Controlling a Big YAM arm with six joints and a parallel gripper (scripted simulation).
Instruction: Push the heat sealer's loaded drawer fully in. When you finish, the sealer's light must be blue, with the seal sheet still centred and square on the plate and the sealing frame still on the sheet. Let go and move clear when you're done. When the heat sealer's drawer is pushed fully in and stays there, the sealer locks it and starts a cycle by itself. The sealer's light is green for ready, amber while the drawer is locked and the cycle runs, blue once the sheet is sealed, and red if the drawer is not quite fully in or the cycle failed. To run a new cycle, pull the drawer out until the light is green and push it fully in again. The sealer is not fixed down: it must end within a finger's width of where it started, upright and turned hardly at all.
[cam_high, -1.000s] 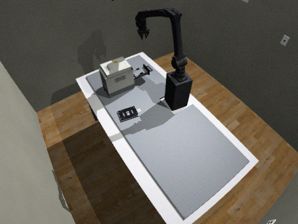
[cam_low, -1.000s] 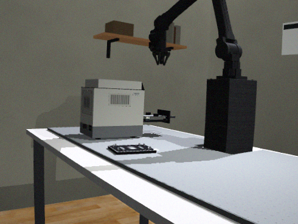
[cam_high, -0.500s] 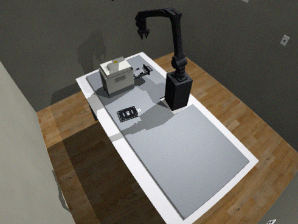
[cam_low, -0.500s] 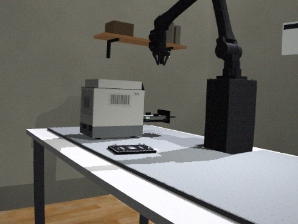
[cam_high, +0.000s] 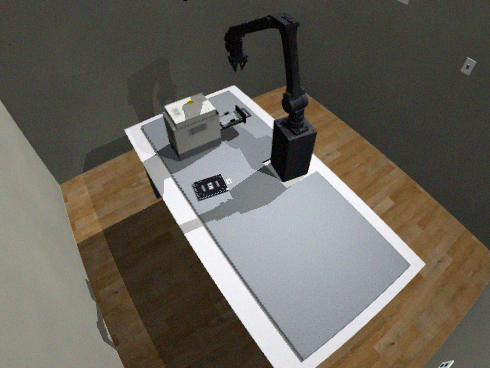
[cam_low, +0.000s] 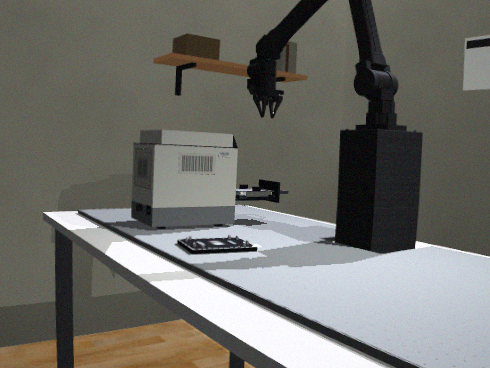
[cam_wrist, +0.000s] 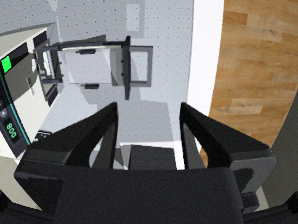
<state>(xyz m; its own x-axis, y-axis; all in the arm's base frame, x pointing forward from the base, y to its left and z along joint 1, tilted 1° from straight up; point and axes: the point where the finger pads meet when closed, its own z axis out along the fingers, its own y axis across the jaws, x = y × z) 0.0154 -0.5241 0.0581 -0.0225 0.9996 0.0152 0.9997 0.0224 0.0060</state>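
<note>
The sealing frame lies 12 cm ahead of my hand, 8 cm to the left of it and 26 cm below it.
</note>
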